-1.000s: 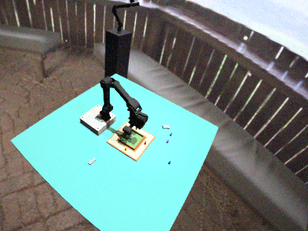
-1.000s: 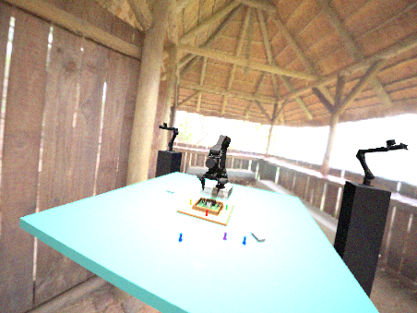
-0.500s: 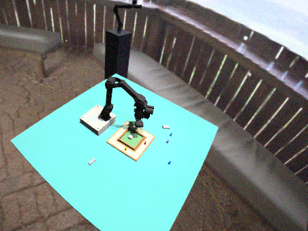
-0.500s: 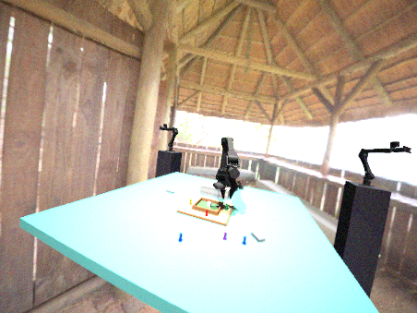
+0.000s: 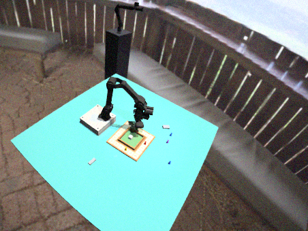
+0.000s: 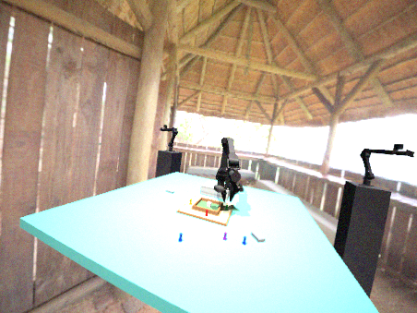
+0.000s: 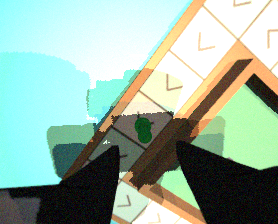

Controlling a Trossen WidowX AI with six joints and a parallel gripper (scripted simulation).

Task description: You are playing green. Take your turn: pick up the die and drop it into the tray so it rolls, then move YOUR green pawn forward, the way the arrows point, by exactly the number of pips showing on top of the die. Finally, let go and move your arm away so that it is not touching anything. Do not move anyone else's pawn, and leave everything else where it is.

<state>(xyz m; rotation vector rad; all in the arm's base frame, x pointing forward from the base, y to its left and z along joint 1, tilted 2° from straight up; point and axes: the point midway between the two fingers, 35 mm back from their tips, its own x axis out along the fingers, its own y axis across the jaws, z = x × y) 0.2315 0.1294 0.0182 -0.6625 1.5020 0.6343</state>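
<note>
My gripper tip is now 3 cm above the green pawn. Round my gripper tip: white die (11 cm to the right, 4 cm below, 3 cm ahead); red pawn (15 cm ahead, 7 cm to the right, 3 cm below); green felt tray (11 cm to the right, 6 cm below, 4 cm ahead).
</note>
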